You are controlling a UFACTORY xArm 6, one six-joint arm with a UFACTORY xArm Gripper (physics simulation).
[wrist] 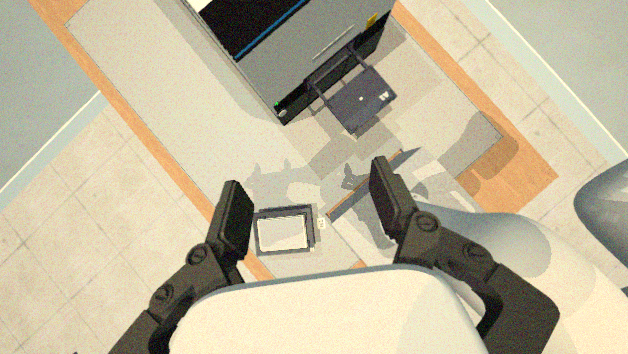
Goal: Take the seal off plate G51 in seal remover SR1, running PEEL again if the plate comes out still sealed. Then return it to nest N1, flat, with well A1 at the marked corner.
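Frame: origin at the arm's base, x down, y back, z left, level; metres.
Seen in the pictures: gripper, fingertip midpoint: (pixel 307 182).
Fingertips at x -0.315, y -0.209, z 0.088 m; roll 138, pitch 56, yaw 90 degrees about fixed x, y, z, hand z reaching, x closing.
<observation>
Pixels of each thing's top centre, then the offset from my fingertips to it. "pt": a spot on its surface instead.
- pale rectangular plate, top centre: (pixel 281 234) dz +0.172, dx +0.363, dy +0.043 m
- nest N1, top centre: (pixel 282 233) dz +0.172, dx +0.373, dy +0.043 m
- Seal remover SR1, surface spot: (pixel 295 60) pt dz -0.118, dx +0.209, dy -0.185 m
- small label, surface spot: (pixel 321 223) pt dz +0.087, dx +0.439, dy +0.107 m
My gripper (pixel 307 182) is open and empty, high above the bench. A pale rectangular plate (pixel 282 233) lies in the dark frame of nest N1 (pixel 287 210), lower and between the fingers in the view, near the left finger. Its top looks smooth and pale; I cannot tell whether a seal is on it, and its well marks are too small to read. Seal remover SR1 (pixel 295 60) stands at the top. Its dark carrier (pixel 356 102) is out in front on two rails, with an A1 mark at its right corner and no plate on it.
A small label (pixel 321 223) sits beside the nest. An upright grey panel (pixel 357 192) with an orange edge stands between the nest and the carrier side, partly behind the right finger. The arm's grey links (pixel 505 240) show at the right. A wooden border (pixel 165 162) edges the bench.
</observation>
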